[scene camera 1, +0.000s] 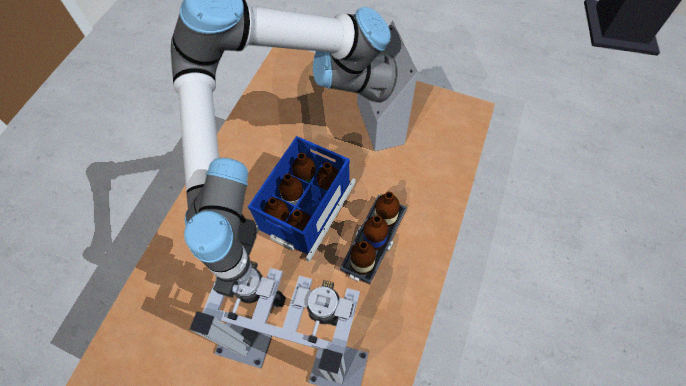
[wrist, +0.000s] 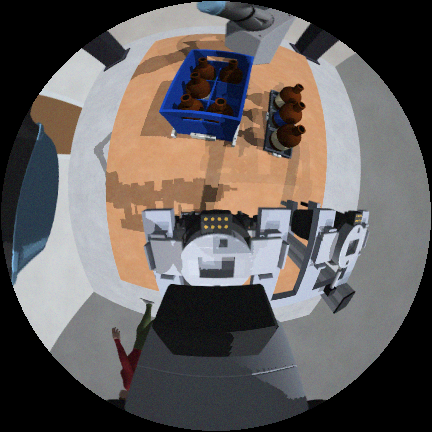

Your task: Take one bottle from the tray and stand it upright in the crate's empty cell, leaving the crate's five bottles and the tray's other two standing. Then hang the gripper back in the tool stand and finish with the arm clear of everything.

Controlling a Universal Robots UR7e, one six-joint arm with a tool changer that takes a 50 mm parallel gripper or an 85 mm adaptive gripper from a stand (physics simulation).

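A black adaptive gripper (scene camera 1: 249,292) is in my sight. I can also see a bottle (scene camera 1: 362,256), and there is a tool stand (wrist: 313,279) as well.
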